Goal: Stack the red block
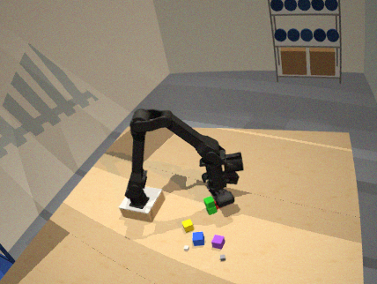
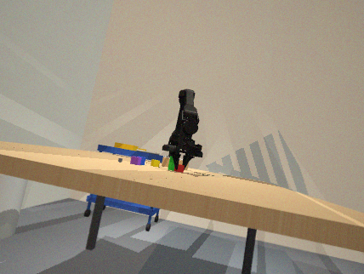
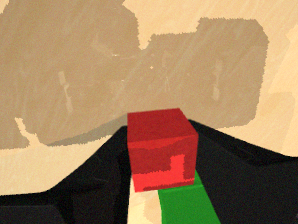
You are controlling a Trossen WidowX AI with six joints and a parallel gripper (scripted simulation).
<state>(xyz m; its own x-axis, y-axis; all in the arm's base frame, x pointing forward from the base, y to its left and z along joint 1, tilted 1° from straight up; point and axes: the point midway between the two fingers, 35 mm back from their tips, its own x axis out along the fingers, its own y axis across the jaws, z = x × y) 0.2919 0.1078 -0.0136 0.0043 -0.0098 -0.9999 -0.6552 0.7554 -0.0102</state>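
My gripper tip is now 7 cm past the yellow block, 14 cm to the left of it and 1 cm below it. From my gripper tip the other things lie so: purple block 6 cm ahead, 19 cm to the right, 1 cm above; red block 1 cm behind, 1 cm above; blue block 1 cm behind, 19 cm to the right, 1 cm above.
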